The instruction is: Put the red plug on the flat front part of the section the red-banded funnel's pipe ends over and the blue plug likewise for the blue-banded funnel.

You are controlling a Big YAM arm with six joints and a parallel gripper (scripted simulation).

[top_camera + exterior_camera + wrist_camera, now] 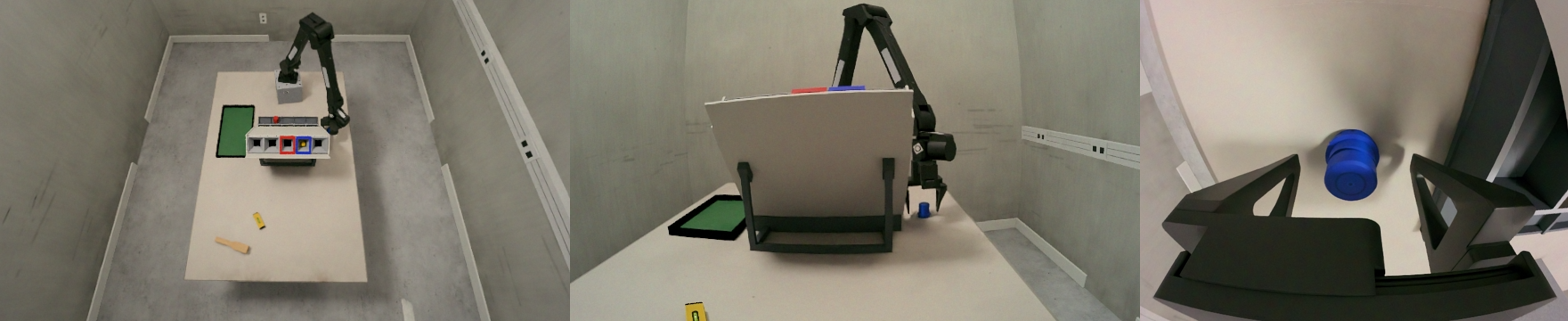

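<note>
Right now the blue plug is right at my hand. The rest, counted from my hand: blue band (30 cm ahead, 14 cm to the right, 30 cm above); then red plug (1 cm behind, 35 cm to the right); then cover (17 cm ahead, 24 cm to the right, 19 cm above).
</note>
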